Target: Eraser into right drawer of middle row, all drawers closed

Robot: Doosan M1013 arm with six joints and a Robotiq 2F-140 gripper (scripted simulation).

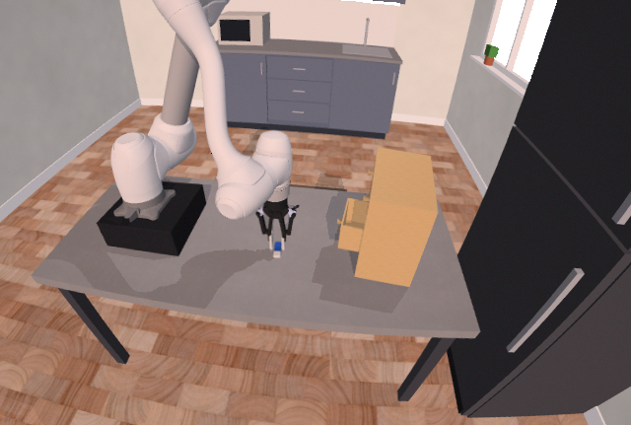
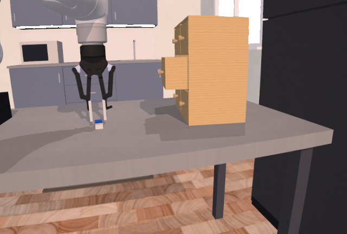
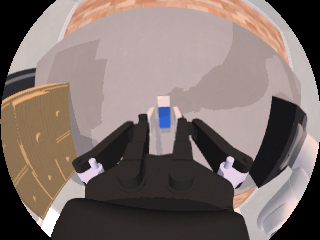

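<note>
The eraser is 1 cm to the right of my hand and 5 cm below it. The rest, counted from my hand: black pen-like thing (3 cm ahead, 24 cm to the left, 5 cm below).
</note>
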